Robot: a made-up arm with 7 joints.
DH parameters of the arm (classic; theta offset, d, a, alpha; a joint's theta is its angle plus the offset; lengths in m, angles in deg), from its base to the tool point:
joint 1: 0 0.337 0 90
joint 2: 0 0.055 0 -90
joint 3: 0 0.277 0.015 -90
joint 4: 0 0.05 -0.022 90
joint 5: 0 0.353 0 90
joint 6: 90 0.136 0.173 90
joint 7: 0 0.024 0 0
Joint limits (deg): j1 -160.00..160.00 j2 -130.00..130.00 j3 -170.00..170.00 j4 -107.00..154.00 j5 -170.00..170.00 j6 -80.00..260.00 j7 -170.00..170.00
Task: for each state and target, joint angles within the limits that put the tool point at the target. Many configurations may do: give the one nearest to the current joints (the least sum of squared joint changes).
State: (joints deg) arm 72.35 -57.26 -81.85 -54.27 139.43 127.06 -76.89
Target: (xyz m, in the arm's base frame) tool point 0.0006 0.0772 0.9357
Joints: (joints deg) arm 71.86 -9.99 -74.64 -49.08 123.66 119.77 -76.89
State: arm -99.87 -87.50 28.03 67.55 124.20 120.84 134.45
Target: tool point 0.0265 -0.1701 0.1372
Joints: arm -106.96 -78.37 27.59 89.61 123.38 136.02 134.45
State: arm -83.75 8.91 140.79 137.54 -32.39 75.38 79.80
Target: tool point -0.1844 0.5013 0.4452
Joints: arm -65.16 14.38 161.98 123.54 -42.44 74.52 79.80
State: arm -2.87 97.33 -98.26 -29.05 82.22 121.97 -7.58
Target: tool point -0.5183 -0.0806 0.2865
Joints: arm 8.71 85.26 -98.79 -32.88 78.42 141.71 -7.58
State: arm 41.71 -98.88 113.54 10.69 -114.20 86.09 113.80
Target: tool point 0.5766 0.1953 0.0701
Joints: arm 45.80 -130.00 125.01 0.35 -103.04 112.47 113.80
